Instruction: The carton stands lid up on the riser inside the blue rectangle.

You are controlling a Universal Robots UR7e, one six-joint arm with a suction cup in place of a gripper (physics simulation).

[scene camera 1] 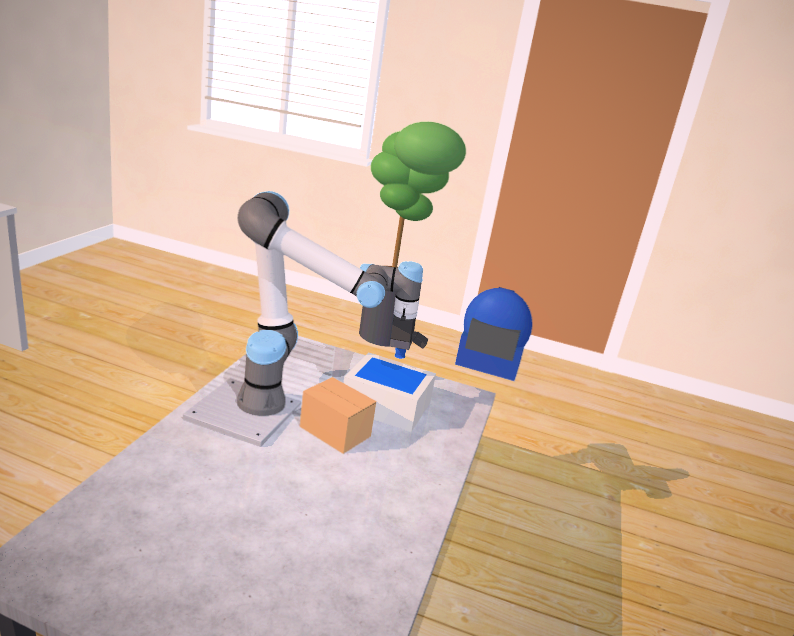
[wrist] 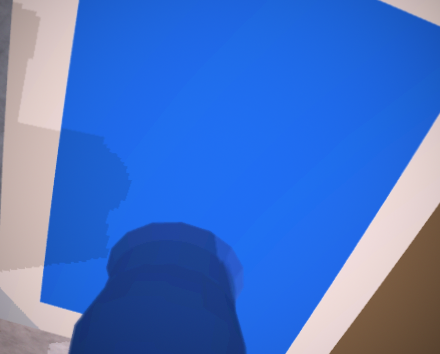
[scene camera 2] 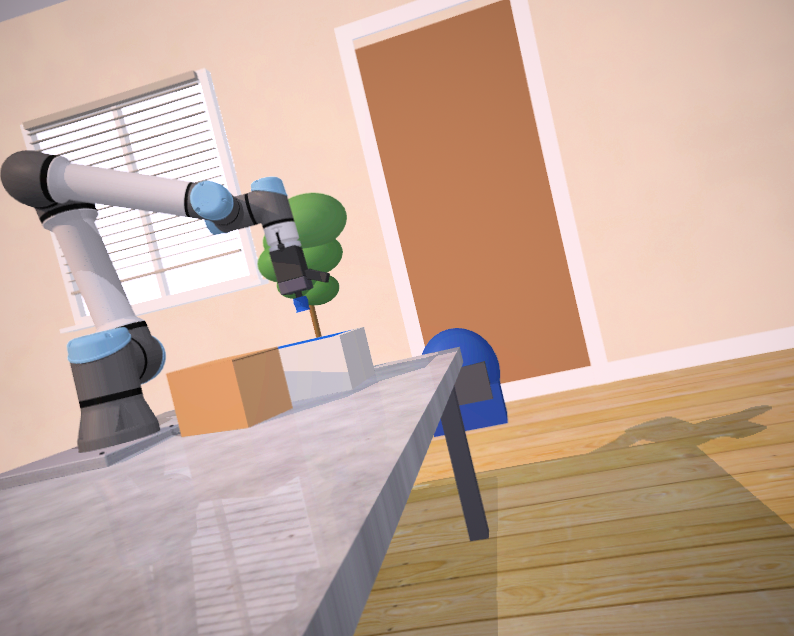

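Seen in the pictures: hand, its tool point: point(scene camera 1: 399, 355) point(wrist: 175, 278) point(scene camera 2: 303, 310); arm's base, origin of its link: point(scene camera 1: 261, 403) point(scene camera 2: 121, 440).
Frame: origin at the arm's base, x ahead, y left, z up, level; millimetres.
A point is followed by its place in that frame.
The orange-brown carton point(scene camera 1: 338, 416) {x 282, y -106, z 100 mm} point(scene camera 2: 212, 397) {x 249, y -92, z 52 mm} stands on the table beside the riser, its seamed lid facing up. In the wrist view, part of the carton point(wrist: 402, 310) {x 284, y 35, z 63 mm} shows at the lower right. The white riser point(scene camera 1: 422, 402) {x 491, y 153, z 55 mm} point(scene camera 2: 318, 372) {x 415, y 83, z 37 mm} point(wrist: 365, 270) {x 346, y 105, z 105 mm} stands behind the carton in the scene views. The blue rectangle point(scene camera 1: 391, 374) {x 370, y 194, z 105 mm} point(scene camera 2: 311, 340) {x 393, y 180, z 105 mm} point(wrist: 225, 125) {x 407, y 192, z 106 mm} covers most of the riser's top and bears no carton. My blue suction cup point(scene camera 1: 400, 353) point(scene camera 2: 301, 304) point(wrist: 172, 237) hangs a little above the riser's top, open, with nothing on it.
The grey table point(scene camera 1: 231, 530) {x 153, y -520, z -15 mm} point(scene camera 2: 265, 490) {x 488, y -560, z -15 mm} carries the arm's base plate point(scene camera 1: 228, 420) {x -46, y -136, z 5 mm} to the left of the carton. A blue object with a dark panel point(scene camera 1: 493, 337) point(scene camera 2: 470, 397) is beyond the table's far right corner. A green plant point(scene camera 1: 424, 152) point(scene camera 2: 318, 215) is behind the arm.
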